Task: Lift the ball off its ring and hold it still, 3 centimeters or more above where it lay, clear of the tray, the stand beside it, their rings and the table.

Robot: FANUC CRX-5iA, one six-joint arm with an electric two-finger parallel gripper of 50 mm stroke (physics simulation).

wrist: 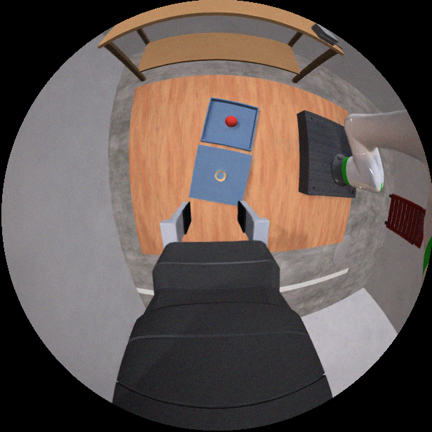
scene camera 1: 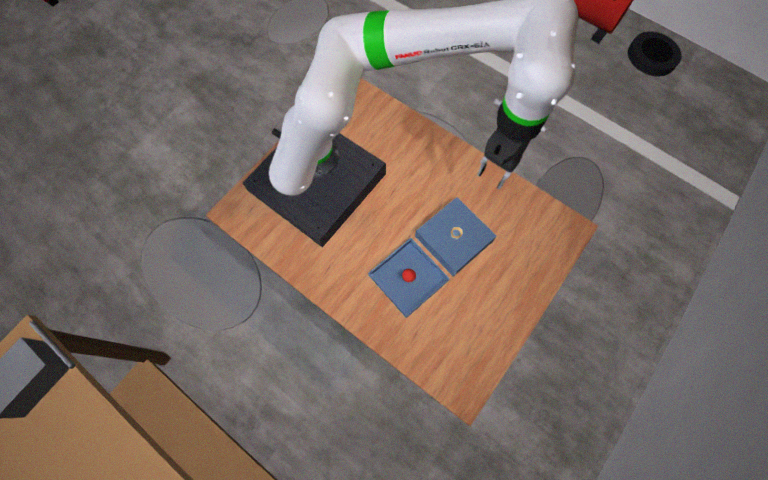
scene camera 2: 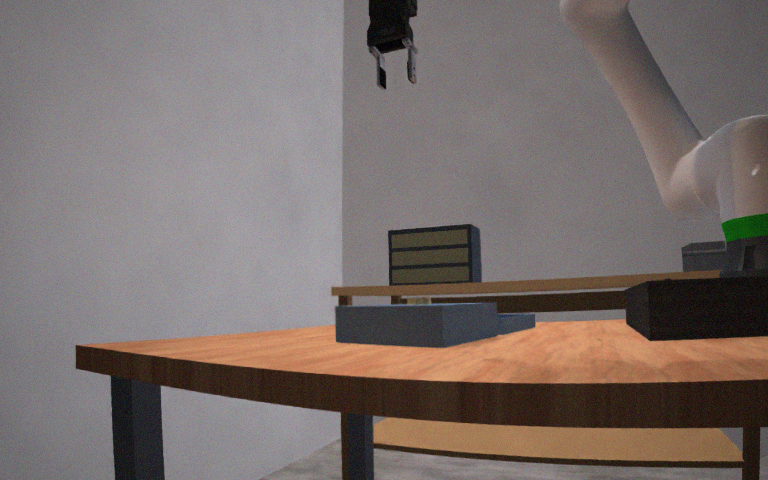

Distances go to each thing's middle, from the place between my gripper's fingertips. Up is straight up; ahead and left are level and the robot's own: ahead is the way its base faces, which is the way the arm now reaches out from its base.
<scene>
Right now my hand is 20 mm past the blue stand (scene camera 2: 418, 323), 10 mm to the left of it and 400 mm above it. Round my hand: blue tray (scene camera 1: 407, 296) 70 mm behind, 220 mm to the right, 420 mm below.
</scene>
